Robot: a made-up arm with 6 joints.
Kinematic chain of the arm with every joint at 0, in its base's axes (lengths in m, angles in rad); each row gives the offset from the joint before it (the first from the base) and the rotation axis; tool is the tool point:
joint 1: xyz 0 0 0.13 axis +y
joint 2: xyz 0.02 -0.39 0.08 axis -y
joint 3: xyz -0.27 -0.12 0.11 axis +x
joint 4: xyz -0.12 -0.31 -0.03 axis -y
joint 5: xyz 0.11 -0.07 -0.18 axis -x
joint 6: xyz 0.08 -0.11 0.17 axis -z
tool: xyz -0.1 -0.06 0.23
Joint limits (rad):
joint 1: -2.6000..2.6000
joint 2: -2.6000..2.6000
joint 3: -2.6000..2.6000
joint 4: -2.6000..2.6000
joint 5: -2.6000..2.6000
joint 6: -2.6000..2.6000
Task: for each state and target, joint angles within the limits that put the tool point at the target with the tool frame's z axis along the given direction. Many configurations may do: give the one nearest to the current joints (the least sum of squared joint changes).
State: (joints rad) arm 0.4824 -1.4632 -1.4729 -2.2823 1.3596 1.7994
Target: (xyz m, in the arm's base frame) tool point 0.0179 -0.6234 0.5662 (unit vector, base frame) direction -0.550 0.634 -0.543
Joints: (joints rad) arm 0.3449 -1.0278 -0.7653 -1.6337 1.1317 1.1411
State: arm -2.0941 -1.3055 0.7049 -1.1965 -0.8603 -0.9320
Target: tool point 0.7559 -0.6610 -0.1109 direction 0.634 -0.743 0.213
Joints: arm -2.3761 -0.6423 0.9834 -0.4014 -1.2927 -1.0225
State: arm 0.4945 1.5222 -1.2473 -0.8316 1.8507 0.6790
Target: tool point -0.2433 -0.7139 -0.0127 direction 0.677 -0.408 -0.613
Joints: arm 0.5791 1.4626 -1.7496 -0.1830 1.8165 0.4434
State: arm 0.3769 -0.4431 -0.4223 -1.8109 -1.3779 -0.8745
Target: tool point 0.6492 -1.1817 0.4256 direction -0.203 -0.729 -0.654
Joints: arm 0.9383 -0.8982 -0.6972 -2.1889 -0.5743 -0.1857
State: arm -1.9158 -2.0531 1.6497 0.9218 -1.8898 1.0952
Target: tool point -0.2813 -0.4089 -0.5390 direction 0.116 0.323 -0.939
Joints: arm -2.0681 -2.1779 1.0599 0.2897 -2.4402 1.5183
